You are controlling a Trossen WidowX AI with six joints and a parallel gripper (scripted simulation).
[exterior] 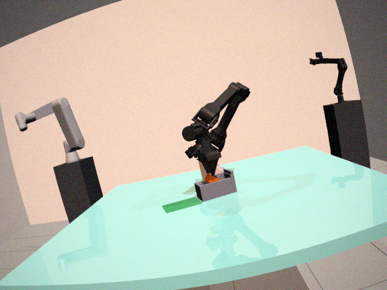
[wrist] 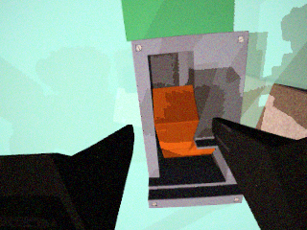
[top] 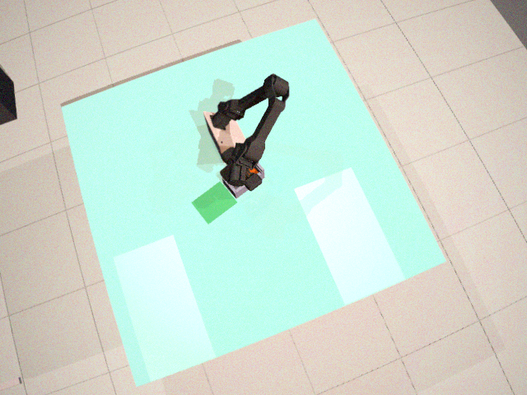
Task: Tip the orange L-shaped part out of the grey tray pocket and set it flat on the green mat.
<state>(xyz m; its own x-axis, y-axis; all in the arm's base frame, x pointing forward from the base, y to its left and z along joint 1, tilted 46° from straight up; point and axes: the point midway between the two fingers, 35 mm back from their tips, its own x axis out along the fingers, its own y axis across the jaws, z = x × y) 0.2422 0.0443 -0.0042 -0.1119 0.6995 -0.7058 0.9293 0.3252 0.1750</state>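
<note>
Right now my gripper tip is 3 cm past the orange L-shaped part, 3 cm to the right of it and 5 cm above it. Also, from my gripper tip: green mat (3 cm ahead, 14 cm to the right, 11 cm below).
</note>
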